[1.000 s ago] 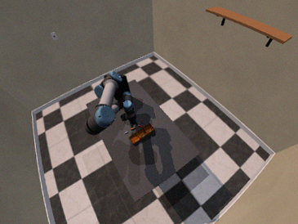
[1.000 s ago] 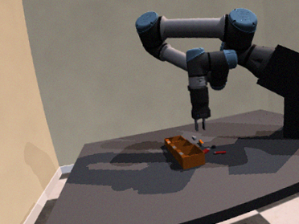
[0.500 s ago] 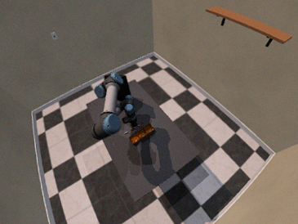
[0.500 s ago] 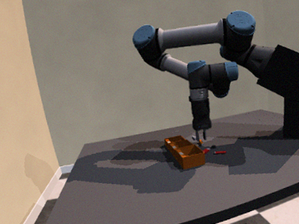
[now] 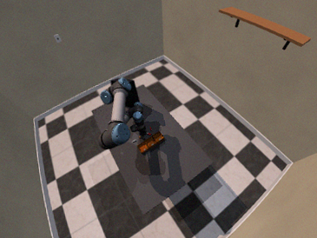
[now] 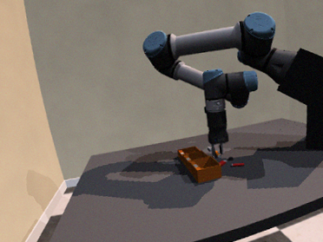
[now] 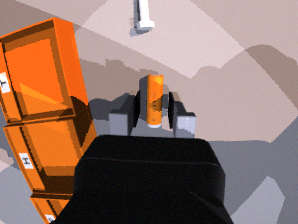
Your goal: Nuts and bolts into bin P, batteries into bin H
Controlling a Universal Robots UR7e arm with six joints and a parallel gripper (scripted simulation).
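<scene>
The orange battery is 2 cm below my hand. Round my hand: grey bolt (8 cm to the right, 2 cm below, 1 cm behind); orange three-compartment bin (11 cm ahead, 2 cm to the left); dark nut (6 cm to the left, 2 cm below, 2 cm behind).
</scene>
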